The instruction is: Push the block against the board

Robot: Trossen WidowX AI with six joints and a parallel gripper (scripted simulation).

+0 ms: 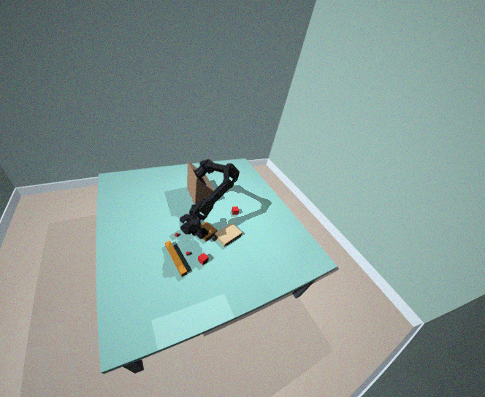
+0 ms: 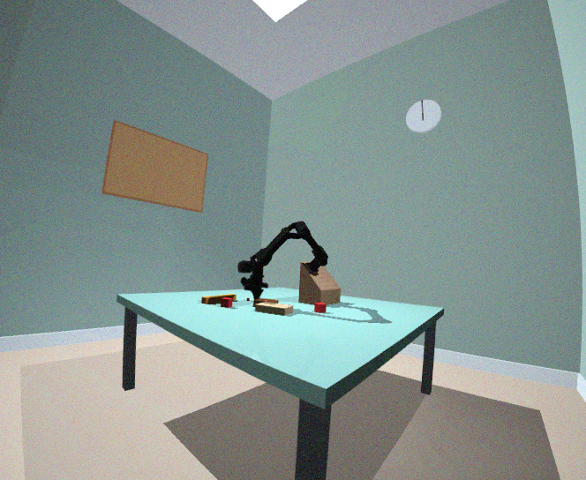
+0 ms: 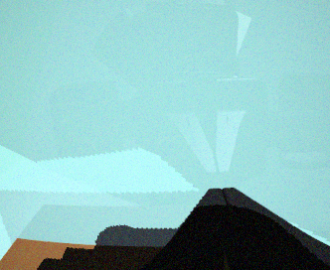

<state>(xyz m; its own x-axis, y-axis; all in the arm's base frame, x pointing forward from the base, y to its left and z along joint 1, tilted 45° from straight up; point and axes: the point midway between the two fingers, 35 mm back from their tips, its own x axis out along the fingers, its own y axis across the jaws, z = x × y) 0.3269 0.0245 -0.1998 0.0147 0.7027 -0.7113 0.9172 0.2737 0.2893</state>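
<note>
My gripper tip is now 8 cm to the right of the brown square block and 1 cm below it. From my gripper tip the other things lie so: flat tan block 20 cm to the left, 7 cm ahead, 1 cm above; then long orange board 14 cm to the right, 13 cm ahead, 1 cm above.
</note>
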